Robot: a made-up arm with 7 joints. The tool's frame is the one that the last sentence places. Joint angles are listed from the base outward.
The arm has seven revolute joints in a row. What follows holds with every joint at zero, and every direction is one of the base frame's.
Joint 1 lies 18 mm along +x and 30 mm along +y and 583 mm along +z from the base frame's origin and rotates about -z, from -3.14 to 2.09 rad.
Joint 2 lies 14 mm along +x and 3 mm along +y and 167 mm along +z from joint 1 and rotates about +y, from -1.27 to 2.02 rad.
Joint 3 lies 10 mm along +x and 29 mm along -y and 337 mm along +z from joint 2 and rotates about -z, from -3.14 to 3.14 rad.
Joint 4 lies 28 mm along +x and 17 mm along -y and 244 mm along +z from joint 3 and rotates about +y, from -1.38 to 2.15 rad.
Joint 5 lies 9 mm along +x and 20 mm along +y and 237 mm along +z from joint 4 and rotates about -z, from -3.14 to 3.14 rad.
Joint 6 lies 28 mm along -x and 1 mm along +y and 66 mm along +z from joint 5 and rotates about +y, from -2.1 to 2.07 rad.
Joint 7 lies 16 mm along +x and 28 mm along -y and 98 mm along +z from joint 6 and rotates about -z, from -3.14 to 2.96 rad.
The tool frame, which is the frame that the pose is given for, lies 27 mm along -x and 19 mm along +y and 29 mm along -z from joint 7; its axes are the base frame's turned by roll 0.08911, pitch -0.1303 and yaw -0.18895 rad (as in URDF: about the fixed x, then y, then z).
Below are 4 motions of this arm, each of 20 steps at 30 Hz.
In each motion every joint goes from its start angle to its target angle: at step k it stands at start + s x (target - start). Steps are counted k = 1, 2, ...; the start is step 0. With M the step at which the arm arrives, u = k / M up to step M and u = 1 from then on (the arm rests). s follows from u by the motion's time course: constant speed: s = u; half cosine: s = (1 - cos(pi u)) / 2; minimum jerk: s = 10 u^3 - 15 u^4 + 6 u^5.
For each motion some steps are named. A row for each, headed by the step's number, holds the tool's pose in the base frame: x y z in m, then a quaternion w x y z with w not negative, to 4 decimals.
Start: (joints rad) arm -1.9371 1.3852 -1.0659 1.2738 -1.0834 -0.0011 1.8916
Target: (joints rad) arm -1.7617 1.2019 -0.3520 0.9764 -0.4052 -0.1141 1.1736
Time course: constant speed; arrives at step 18
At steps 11, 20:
11: -0.3758 0.7706 0.6812 0.2774 -0.8156 0.1972 0.4680
20: -0.2379 0.8686 0.7346 0.4493 -0.7811 0.2073 0.3809

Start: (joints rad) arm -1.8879 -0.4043 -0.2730 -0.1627 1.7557 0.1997 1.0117
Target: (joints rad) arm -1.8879 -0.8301 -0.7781 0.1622 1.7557 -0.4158 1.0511
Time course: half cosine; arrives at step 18
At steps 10, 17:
10: 0.1609 -0.4812 1.5354 0.8906 0.3475 0.0473 -0.2896
17: 0.1437 -0.6041 1.4355 0.8208 0.5125 -0.0469 -0.2478

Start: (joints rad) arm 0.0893 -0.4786 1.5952 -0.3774 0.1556 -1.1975 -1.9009
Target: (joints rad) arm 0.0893 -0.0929 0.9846 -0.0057 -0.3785 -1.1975 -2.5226
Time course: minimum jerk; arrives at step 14
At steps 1, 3, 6, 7, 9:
1: -0.3719 0.2178 1.5009 0.7240 -0.6591 -0.1038 -0.1752
3: -0.3663 0.2071 1.5128 0.7341 -0.6606 -0.1011 -0.1201
6: -0.3247 0.1472 1.5697 0.7442 -0.6493 -0.0846 0.1322
7: -0.2964 0.1159 1.5952 0.7298 -0.6346 -0.0767 0.2425
9: -0.2230 0.0516 1.6403 0.6708 -0.5907 -0.0651 0.4437

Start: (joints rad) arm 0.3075 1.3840 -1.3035 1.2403 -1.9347 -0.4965 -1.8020
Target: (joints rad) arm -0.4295 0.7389 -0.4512 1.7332 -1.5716 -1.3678 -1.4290
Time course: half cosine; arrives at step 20
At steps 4, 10, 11, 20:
4: 0.7213 0.2056 0.7209 0.3998 -0.8787 0.2521 -0.0668
10: 0.6302 0.2862 0.7436 0.0348 -0.9892 -0.0139 -0.1416
11: 0.6154 0.2924 0.7562 0.0367 0.9846 0.0554 0.1616
20: 0.5370 0.3019 0.8675 0.3872 0.8608 0.1846 0.2739

